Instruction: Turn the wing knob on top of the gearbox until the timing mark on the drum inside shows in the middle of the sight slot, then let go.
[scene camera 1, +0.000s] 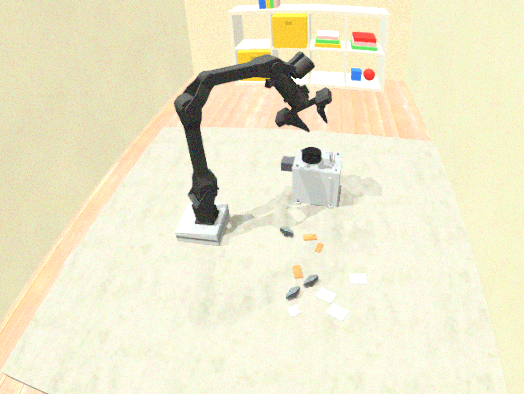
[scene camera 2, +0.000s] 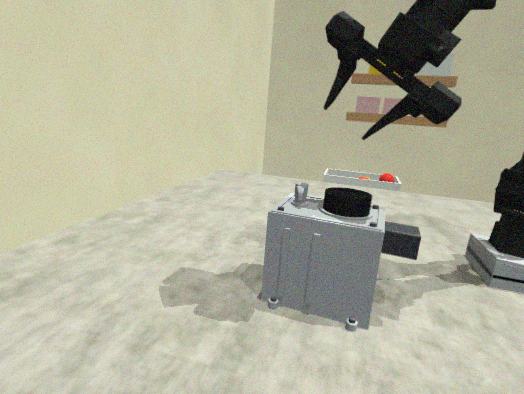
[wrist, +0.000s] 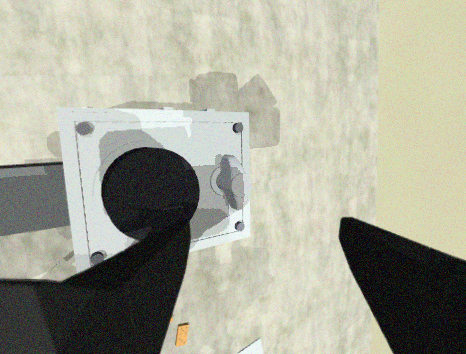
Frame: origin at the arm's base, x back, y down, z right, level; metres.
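Seen in the pictures: gripper, fingertip midpoint: (scene camera 1: 318, 127) (scene camera 2: 343, 124) (wrist: 264, 228); arm's base at its link origin: (scene camera 1: 207, 217) (scene camera 2: 513, 250).
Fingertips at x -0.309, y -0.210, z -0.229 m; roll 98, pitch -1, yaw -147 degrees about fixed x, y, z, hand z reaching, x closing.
Offsets run from my fingertips to a thing's top centre. "pt": to the spot under its first point.
The light grey gearbox @(dx +0.020, dy +0.086, dz +0.000 m) (scene camera 1: 312, 187) (scene camera 2: 320, 265) (wrist: 167, 131) stands upright on the mat. The small grey wing knob @(dx -0.047, dy +0.086, dz +0.002 m) (scene camera 1: 332, 158) (scene camera 2: 300, 192) (wrist: 231, 182) is on its top, near the end away from the arm's base. In the wrist view its wings run nearly up and down the picture, slightly tilted. A wide black cylinder @(pt dx +0.018, dy +0.093, dz +0.020 m) (scene camera 1: 311, 155) (scene camera 2: 347, 201) (wrist: 150, 192) stands on the top beside it. My gripper (scene camera 1: 317, 126) (scene camera 2: 345, 123) (wrist: 264, 228) is open and empty, well above the gearbox, touching nothing. I cannot make out the sight slot or the timing mark.
A dark block @(pt dx +0.096, dy +0.133, dz +0.019 m) (scene camera 1: 287, 163) (scene camera 2: 401, 241) (wrist: 30, 200) juts from the gearbox's side facing the arm's base. Orange pieces (scene camera 1: 310, 237) (wrist: 182, 334), dark grey pieces @(dx -0.033, dy +0.230, dz +0.385 m) (scene camera 1: 311, 280) and white squares @(dx -0.161, dy +0.255, dz +0.352 m) (scene camera 1: 358, 279) lie on the mat. A tray (scene camera 2: 360, 182) with a red ball stands behind the gearbox.
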